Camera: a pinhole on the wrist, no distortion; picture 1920 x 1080 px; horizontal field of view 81.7 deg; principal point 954.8 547.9 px. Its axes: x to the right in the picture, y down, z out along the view. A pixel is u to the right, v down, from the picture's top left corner.
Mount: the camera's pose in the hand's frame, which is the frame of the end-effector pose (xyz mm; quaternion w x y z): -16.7 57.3 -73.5 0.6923 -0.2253 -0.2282 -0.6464
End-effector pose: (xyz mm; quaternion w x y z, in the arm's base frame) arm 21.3 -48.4 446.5 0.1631 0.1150 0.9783 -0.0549
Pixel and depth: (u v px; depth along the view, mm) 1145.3 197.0 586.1
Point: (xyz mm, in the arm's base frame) 432.6 153.3 64.4
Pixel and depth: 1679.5 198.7 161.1
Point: 134.2 -12.8 351.1
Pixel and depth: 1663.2 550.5 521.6
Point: 222.2 -22.1 -69.2
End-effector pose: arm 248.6 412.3 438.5 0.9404 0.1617 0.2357 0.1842
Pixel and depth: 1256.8 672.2 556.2
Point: 437.6 575.2 916.0
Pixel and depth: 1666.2 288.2 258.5
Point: 284.3 400.2 692.9
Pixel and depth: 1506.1 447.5 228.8
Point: 279.9 450.7 641.9
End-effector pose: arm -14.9 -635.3 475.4 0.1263 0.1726 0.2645 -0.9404
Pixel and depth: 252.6 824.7 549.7
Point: 90.7 -1287.8 255.4
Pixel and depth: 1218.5 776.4 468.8
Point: -91.4 -1058.7 620.4
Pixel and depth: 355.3 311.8 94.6
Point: 81.5 -740.9 398.8
